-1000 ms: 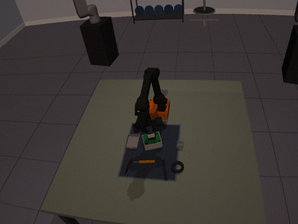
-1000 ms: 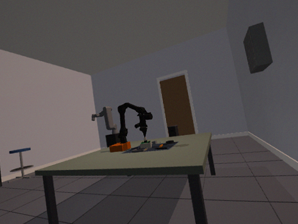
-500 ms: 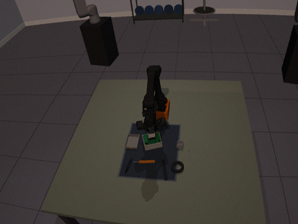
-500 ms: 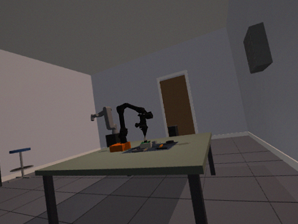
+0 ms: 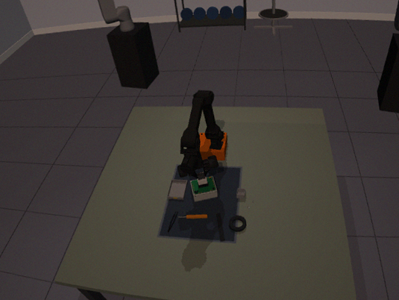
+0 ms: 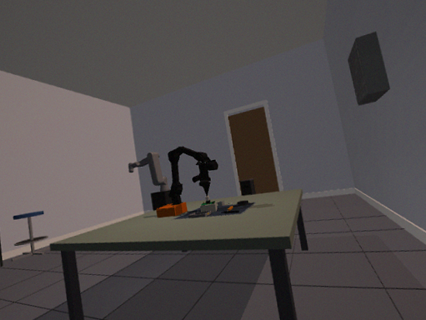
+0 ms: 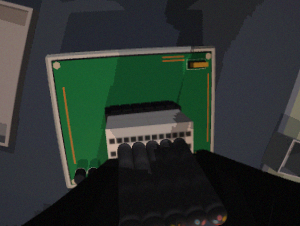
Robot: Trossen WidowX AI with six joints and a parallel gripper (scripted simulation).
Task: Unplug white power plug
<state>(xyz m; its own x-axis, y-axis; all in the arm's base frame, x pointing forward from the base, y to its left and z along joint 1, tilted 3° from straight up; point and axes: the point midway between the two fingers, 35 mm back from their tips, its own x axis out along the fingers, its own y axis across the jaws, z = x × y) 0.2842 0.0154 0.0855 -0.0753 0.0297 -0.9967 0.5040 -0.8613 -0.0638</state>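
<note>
My gripper tip is now 2 cm short of the grey tray, 14 cm to the left of it and 12 cm above it. From my gripper tip the other things lie so: dark mat (5 cm ahead, 1 cm to the left, 12 cm below); white power plug (2 cm below); black bar (18 cm ahead, 14 cm to the left, 12 cm below).
</note>
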